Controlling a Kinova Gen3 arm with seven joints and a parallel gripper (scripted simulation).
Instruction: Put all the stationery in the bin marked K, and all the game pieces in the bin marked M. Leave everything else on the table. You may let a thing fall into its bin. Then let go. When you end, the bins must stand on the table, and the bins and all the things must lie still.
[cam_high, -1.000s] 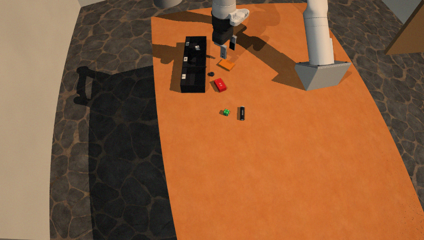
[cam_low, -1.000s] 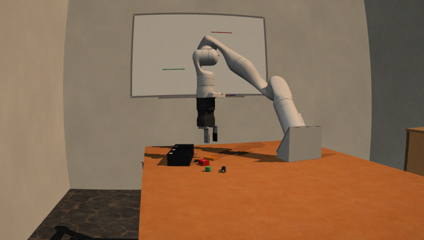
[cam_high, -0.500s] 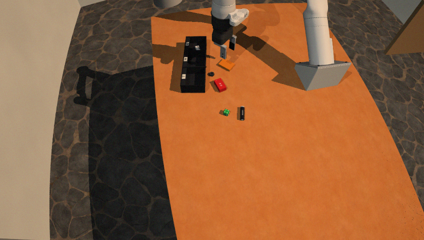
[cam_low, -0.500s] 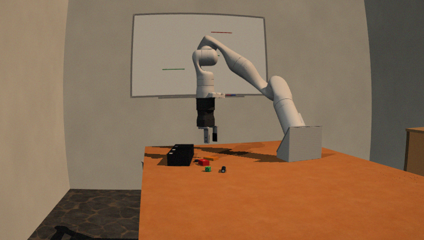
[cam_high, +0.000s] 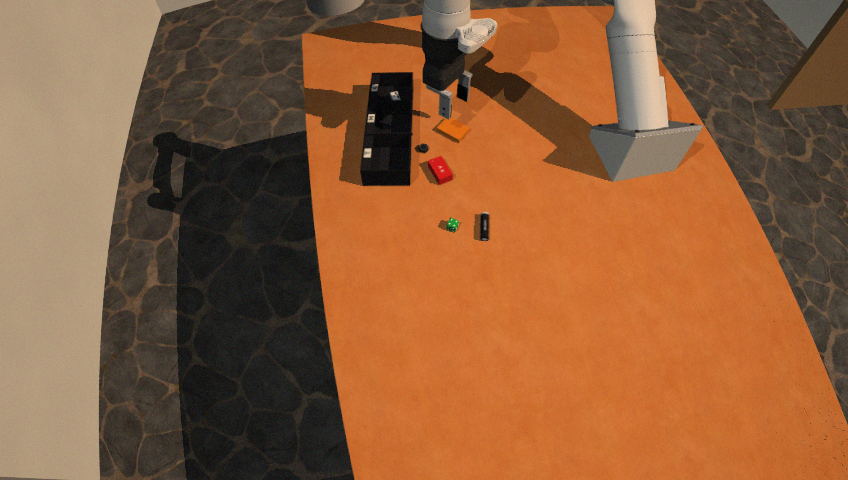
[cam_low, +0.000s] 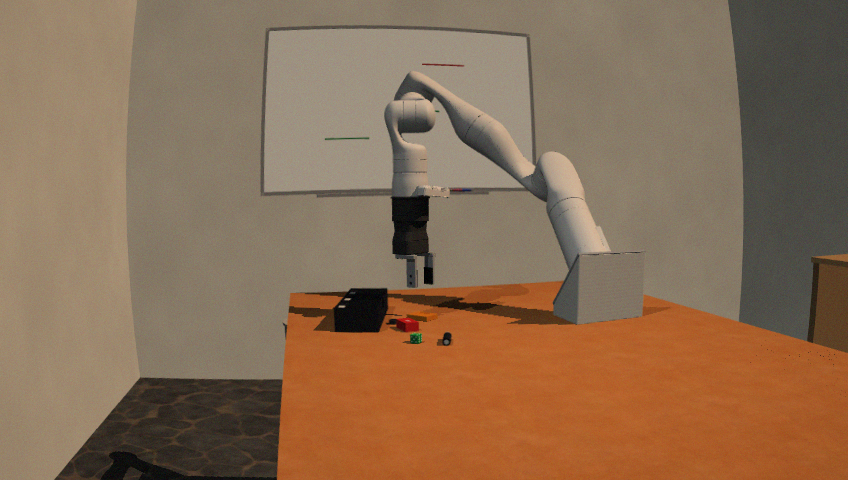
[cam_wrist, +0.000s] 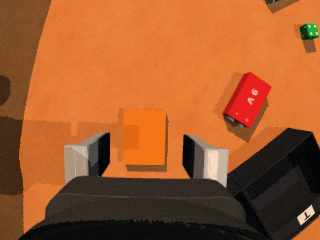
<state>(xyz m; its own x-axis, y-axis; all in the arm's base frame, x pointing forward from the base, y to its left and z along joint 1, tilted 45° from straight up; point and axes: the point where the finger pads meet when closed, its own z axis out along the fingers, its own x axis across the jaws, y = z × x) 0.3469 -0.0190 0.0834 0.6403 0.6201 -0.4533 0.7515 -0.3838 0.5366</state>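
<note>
Right now my hand is 8 cm above the orange block. Also, from my hand: black nut (8 cm below, 6 cm ahead, 4 cm to the left); then black row (12 cm ahead, 6 cm below, 1 cm to the right); then red 9V battery (9 cm to the left, 8 cm below, 4 cm ahead).
</note>
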